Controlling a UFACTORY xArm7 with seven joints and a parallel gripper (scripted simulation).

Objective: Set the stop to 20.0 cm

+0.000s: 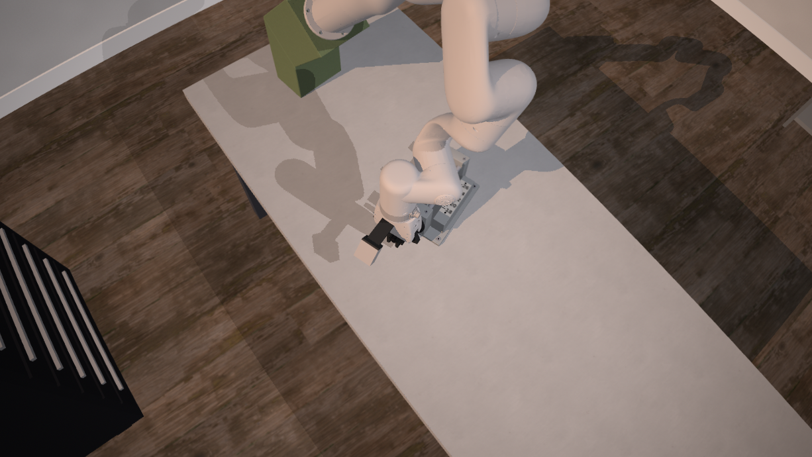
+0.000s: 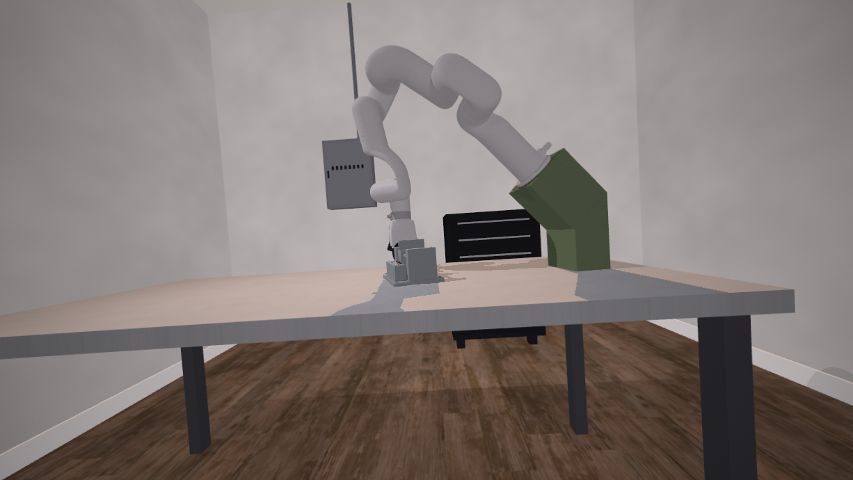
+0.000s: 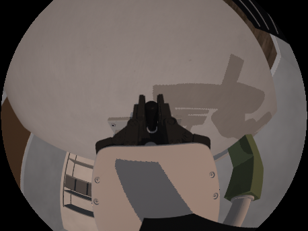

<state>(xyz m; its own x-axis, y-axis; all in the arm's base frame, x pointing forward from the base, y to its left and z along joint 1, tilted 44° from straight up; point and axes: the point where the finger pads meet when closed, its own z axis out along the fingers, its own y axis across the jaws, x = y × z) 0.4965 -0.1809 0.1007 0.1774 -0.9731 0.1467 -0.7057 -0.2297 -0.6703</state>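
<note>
Right now the black handwheel is 2 cm to the left of my hand and 1 cm above it. From my hand the other things lie so: handwheel knob: 1 cm to the left; then grey stop block: 2 cm behind, 14 cm to the left, 5 cm above.
</note>
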